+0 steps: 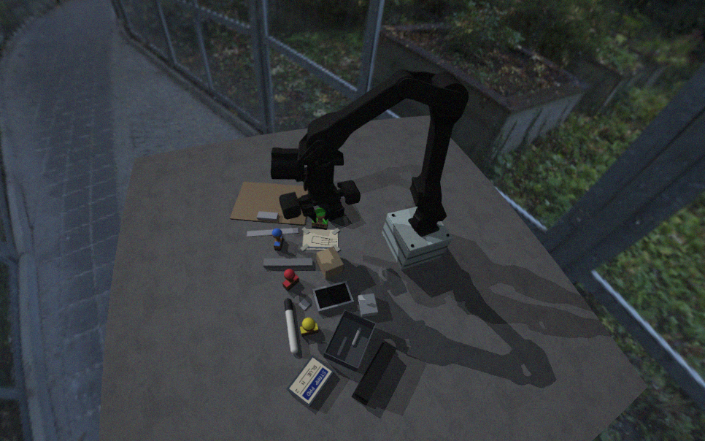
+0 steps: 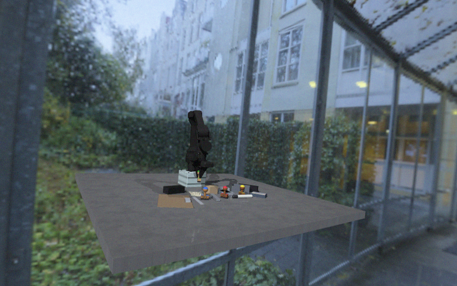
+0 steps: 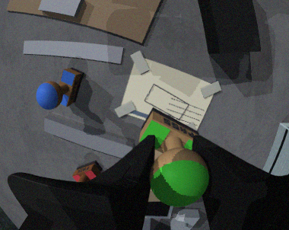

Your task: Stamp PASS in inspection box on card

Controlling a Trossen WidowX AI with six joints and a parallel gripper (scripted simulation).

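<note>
Now: gripper tip 100 mm above the white card. From my gripper tip the other things lie so: green-knobbed stamp right at my gripper tip; blue stamp 110 mm ahead, 30 mm to the right, 70 mm below; tan box 10 mm ahead, 90 mm to the left, 70 mm below.
</note>
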